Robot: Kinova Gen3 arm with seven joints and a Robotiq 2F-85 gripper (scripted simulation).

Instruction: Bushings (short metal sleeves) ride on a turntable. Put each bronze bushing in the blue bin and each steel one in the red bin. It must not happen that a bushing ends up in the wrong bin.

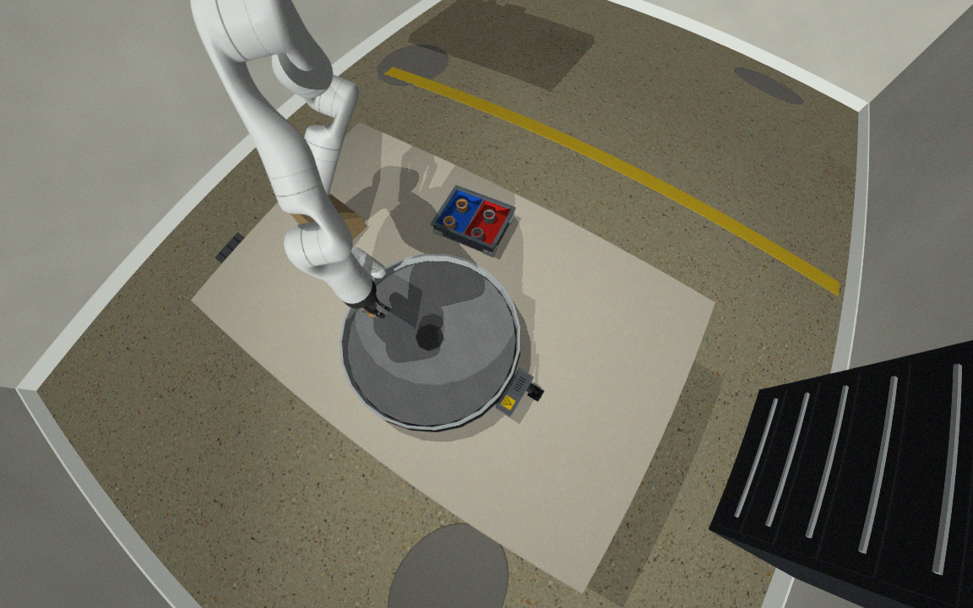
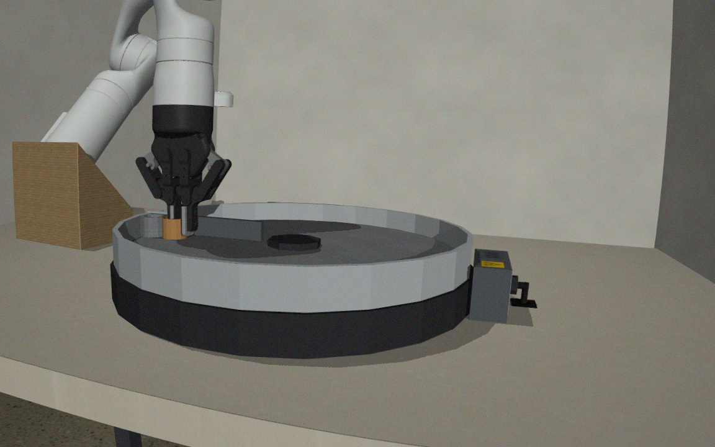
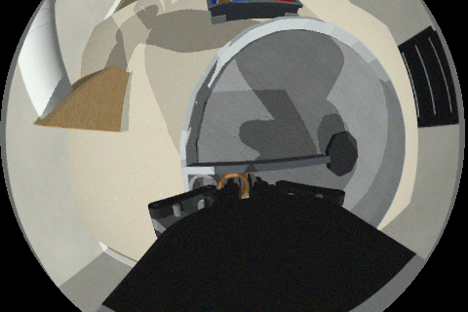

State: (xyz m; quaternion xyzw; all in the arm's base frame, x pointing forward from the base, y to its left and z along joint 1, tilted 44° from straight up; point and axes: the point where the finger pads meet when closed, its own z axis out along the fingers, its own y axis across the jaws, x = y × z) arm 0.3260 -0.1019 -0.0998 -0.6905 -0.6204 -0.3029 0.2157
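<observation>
The grey turntable lies 14 cm ahead of my hand, 1 cm to the left of it and 2 cm below it.
</observation>
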